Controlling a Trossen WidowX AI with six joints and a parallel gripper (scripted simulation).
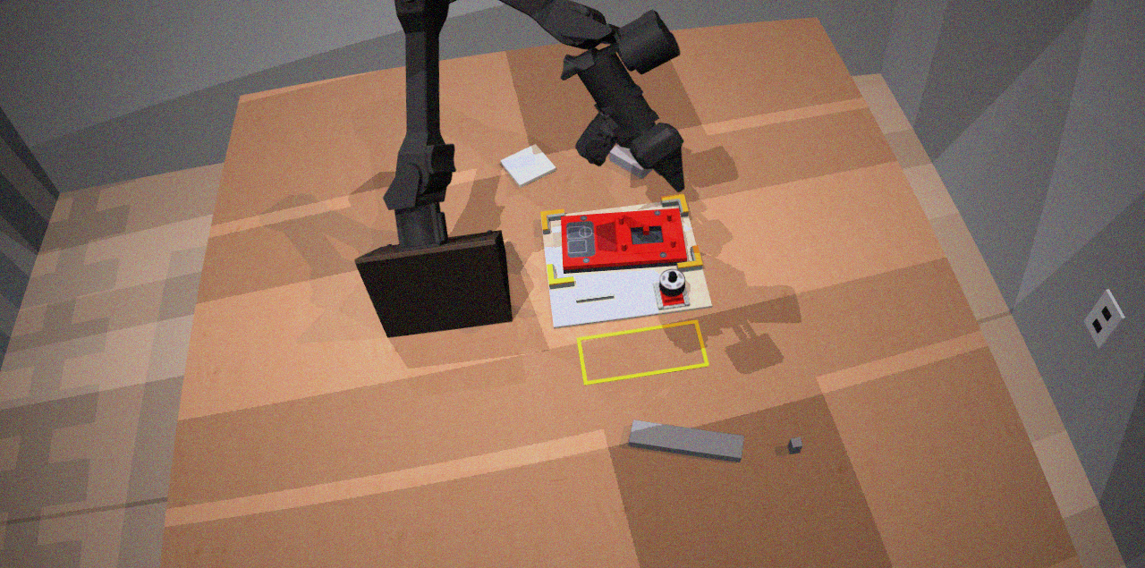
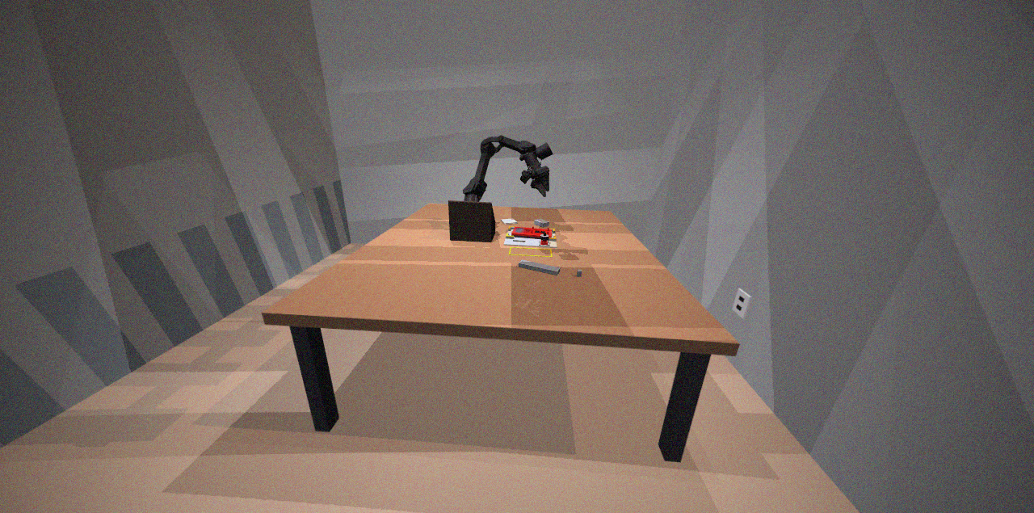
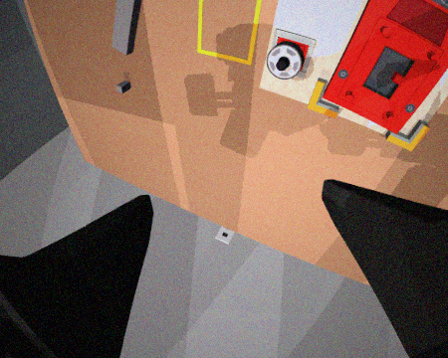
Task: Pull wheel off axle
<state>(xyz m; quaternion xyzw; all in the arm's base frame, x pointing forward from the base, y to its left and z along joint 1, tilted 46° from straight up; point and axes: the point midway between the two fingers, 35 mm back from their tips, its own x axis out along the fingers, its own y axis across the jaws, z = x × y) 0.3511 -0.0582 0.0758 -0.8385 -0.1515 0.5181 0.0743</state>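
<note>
The wheel is 20 mm to the right of my gripper tip and 200 mm below it. Round my gripper tip: grey block: 20 mm behind, 280 mm to the left, 230 mm below; then long grey bar: 10 mm behind, 280 mm to the right, 230 mm below; then dark upright axle: 10 mm ahead, 20 mm to the right, 210 mm below.
</note>
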